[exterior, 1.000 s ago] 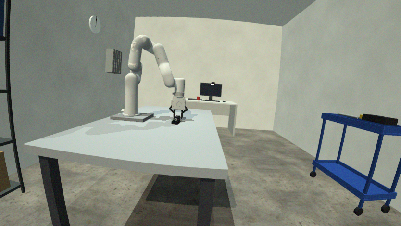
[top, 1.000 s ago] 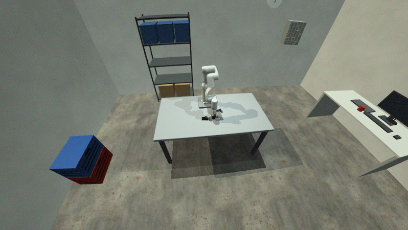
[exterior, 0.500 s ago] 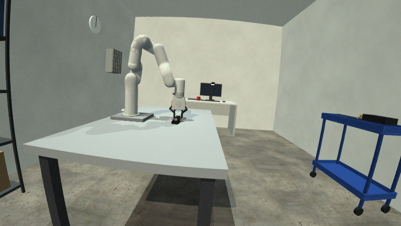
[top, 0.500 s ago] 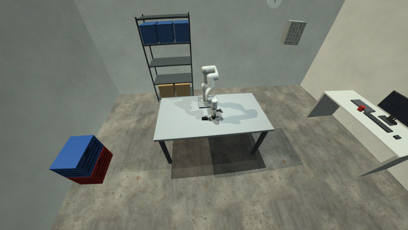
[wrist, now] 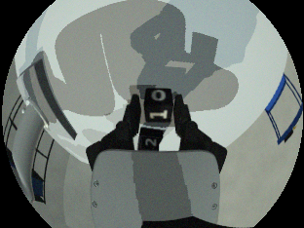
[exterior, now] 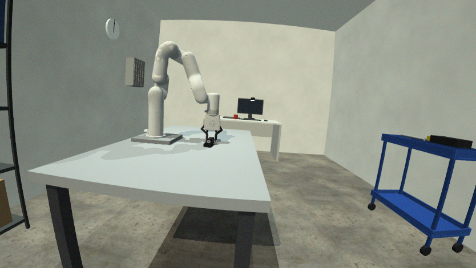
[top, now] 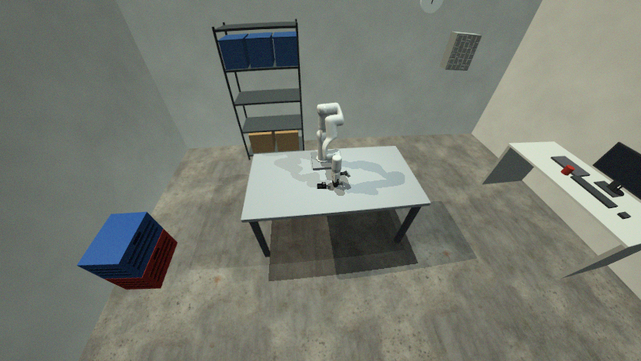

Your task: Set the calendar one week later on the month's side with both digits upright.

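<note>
Right now my hand is 10 mm above the cube.
</note>
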